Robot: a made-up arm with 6 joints. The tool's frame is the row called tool. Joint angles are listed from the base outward.
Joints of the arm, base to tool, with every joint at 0 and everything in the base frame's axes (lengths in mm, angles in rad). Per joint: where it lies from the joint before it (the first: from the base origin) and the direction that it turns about. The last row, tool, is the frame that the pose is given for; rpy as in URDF.
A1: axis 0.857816 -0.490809 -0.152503 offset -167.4 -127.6 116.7
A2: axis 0.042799 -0.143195 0.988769 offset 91.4 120 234.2
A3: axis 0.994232 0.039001 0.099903 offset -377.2 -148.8 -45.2
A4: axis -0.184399 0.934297 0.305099 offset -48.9 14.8 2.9
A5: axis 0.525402 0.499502 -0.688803 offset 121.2 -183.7 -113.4
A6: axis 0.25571 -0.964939 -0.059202 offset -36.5 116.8 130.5
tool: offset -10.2 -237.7 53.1 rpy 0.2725 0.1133 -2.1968
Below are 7 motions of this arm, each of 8 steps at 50 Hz.
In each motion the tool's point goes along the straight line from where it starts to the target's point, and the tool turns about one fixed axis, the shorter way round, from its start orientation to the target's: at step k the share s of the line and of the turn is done. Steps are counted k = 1, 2, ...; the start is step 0. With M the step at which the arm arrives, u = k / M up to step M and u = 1 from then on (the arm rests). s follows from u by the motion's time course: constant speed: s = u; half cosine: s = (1 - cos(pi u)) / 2; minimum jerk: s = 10 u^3 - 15 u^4 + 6 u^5.
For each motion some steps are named. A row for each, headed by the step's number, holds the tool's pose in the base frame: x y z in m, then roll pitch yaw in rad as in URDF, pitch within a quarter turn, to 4 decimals.
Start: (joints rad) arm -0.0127 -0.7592 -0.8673 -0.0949 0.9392 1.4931
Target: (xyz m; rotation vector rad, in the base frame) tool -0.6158 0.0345 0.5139 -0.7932 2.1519 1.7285
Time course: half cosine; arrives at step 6
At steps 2, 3, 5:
2: -0.6218 0.0198 0.5104 1.8401 0.5755 -2.8638
3: -0.6198 0.0247 0.5116 1.8509 0.5684 -2.8584
5: -0.6163 0.0332 0.5136 1.8693 0.5560 -2.8494

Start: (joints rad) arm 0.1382 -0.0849 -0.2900 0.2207 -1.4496 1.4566
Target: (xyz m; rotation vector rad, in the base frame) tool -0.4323 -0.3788 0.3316 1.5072 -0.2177 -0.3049
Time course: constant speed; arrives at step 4
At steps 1, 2, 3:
1: -0.4342 -0.3810 0.3252 1.5345 0.0457 -0.3372
2: -0.4336 -0.3803 0.3273 1.5280 0.0461 -0.3370
3: -0.4329 -0.3795 0.3295 1.5216 0.0466 -0.3368

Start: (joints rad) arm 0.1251 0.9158 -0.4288 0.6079 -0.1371 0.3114
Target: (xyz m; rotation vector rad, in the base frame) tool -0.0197 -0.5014 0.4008 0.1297 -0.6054 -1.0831
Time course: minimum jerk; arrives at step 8
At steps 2, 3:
2: 0.0027 -0.5185 0.3845 0.5133 -0.2979 -1.2039
3: -0.0016 -0.5152 0.3876 0.4984 -0.3193 -1.2055

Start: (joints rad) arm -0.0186 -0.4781 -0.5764 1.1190 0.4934 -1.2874
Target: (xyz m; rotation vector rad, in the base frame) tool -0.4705 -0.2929 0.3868 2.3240 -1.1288 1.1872
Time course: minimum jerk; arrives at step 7
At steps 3, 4, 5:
3: -0.4594 -0.3084 0.3772 -3.0341 -0.8475 -0.9212
4: -0.4640 -0.3019 0.3812 -3.0230 -0.8701 -0.9410
5: -0.4679 -0.2964 0.3846 -3.0128 -0.8891 -0.9584

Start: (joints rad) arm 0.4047 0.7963 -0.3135 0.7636 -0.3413 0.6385
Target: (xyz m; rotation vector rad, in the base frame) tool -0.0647 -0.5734 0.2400 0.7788 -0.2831 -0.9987
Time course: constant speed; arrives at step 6
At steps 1, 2, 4, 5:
1: -0.0685 -0.5757 0.2381 0.7880 0.1121 -1.0229
2: -0.0678 -0.5753 0.2384 0.7872 0.1152 -1.0191
4: -0.0662 -0.5743 0.2392 0.7857 0.1214 -1.0114
5: -0.0655 -0.5739 0.2396 0.7849 0.1245 -1.0076

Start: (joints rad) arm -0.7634 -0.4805 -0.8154 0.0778 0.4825 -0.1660
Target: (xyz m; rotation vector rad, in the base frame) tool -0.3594 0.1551 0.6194 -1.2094 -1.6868 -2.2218
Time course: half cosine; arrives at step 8
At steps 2, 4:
2: -0.3503 0.1697 0.6176 1.4608 -0.6711 2.6058
4: -0.3541 0.1637 0.6184 1.4686 -0.6785 2.6228

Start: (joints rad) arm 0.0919 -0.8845 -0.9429 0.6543 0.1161 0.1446
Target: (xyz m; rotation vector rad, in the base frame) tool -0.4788 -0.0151 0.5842 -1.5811 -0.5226 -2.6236
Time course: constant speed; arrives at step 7
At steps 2, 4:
2: -0.4834 -0.0060 0.5917 0.5622 -1.0127 2.8335
4: -0.4815 -0.0097 0.5887 0.5612 -1.0254 2.8417

